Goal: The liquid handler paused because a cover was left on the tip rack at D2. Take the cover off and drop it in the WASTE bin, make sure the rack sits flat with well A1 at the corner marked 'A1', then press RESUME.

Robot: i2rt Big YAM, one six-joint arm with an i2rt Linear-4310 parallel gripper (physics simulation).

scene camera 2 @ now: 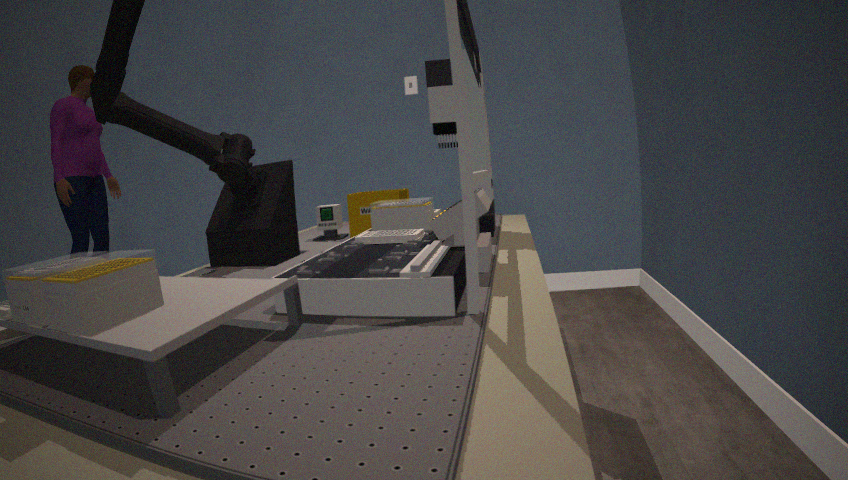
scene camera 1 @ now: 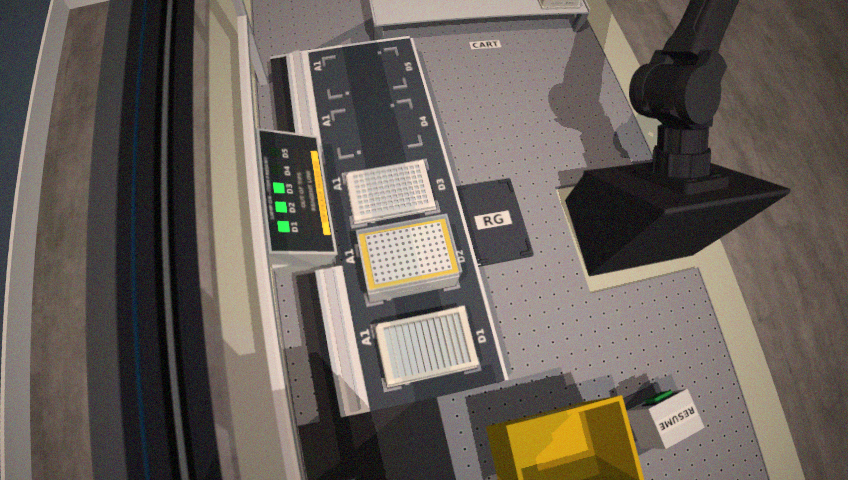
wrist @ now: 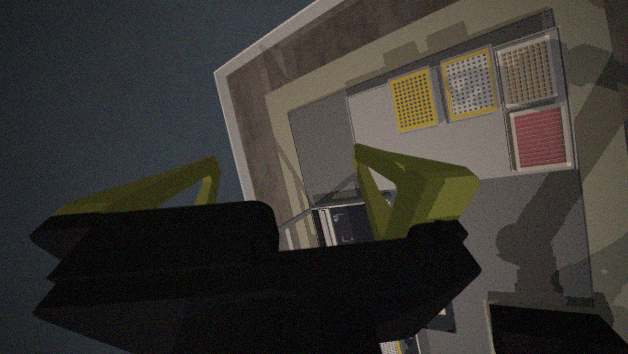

my gripper: wrist 286, 157; not seen in scene camera 2 (out of frame); not seen in scene camera 1 (out of frame)
same spot on RESUME button box: (scene camera 2: 329, 217) = (scene camera 1: 648, 398)
same spot on yellow WASTE bin: (scene camera 2: 358, 203) = (scene camera 1: 588, 403)
